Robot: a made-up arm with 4 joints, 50 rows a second.
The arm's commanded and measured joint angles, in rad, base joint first. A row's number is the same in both.
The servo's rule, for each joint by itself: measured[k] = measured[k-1] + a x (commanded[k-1-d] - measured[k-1]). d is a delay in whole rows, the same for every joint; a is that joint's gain. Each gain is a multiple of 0.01, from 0.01 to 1. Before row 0 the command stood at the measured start. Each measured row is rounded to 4 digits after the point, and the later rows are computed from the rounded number. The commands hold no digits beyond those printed.
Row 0, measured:
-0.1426 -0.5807 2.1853 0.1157
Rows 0 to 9, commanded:
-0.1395 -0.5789 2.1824 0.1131
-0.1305 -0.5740 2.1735 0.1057
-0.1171 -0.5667 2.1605 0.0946
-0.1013 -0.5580 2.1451 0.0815
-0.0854 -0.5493 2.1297 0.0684
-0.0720 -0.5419 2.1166 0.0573
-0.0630 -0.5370 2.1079 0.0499
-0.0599 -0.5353 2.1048 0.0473
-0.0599 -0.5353 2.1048 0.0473
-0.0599 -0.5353 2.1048 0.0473
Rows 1 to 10, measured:
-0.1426 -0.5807 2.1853 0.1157
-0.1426 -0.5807 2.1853 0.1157
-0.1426 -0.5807 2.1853 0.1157
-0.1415 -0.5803 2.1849 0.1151
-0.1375 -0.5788 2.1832 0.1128
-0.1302 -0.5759 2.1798 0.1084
-0.1198 -0.5716 2.1746 0.1019
-0.1074 -0.5662 2.1679 0.0939
-0.0947 -0.5604 2.1602 0.0851
-0.0833 -0.5548 2.1524 0.0767
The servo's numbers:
d 3
a 0.36 0.24 0.15 0.24

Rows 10 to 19, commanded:
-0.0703 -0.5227 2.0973 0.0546
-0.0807 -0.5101 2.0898 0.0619
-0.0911 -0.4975 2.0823 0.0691
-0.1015 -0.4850 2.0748 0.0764
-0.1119 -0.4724 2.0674 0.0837
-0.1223 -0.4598 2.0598 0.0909
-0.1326 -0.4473 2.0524 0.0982
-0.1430 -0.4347 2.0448 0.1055
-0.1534 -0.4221 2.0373 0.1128
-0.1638 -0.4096 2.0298 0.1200
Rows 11 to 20, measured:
-0.0749 -0.5501 2.1453 0.0696
-0.0695 -0.5465 2.1392 0.0642
-0.0660 -0.5438 2.1340 0.0601
-0.0675 -0.5387 2.1285 0.0588
-0.0723 -0.5318 2.1227 0.0595
-0.0791 -0.5236 2.1166 0.0618
-0.0872 -0.5143 2.1103 0.0653
-0.0961 -0.5042 2.1039 0.0697
-0.1055 -0.4935 2.0973 0.0748
-0.1153 -0.4824 2.0906 0.0804

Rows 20 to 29, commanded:
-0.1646 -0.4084 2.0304 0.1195
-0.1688 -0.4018 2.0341 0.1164
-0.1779 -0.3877 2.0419 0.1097
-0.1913 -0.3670 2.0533 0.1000
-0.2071 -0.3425 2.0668 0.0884
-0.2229 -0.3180 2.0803 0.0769
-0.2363 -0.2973 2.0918 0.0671
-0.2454 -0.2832 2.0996 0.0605
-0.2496 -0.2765 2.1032 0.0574
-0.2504 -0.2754 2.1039 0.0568
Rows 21 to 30, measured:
-0.1253 -0.4710 2.0837 0.0864
-0.1354 -0.4593 2.0767 0.0927
-0.1456 -0.4474 2.0697 0.0993
-0.1524 -0.4380 2.0638 0.1041
-0.1583 -0.4293 2.0593 0.1071
-0.1654 -0.4193 2.0567 0.1077
-0.1747 -0.4067 2.0562 0.1059
-0.1864 -0.3913 2.0578 0.1017
-0.1995 -0.3737 2.0612 0.0957
-0.2127 -0.3554 2.0658 0.0888

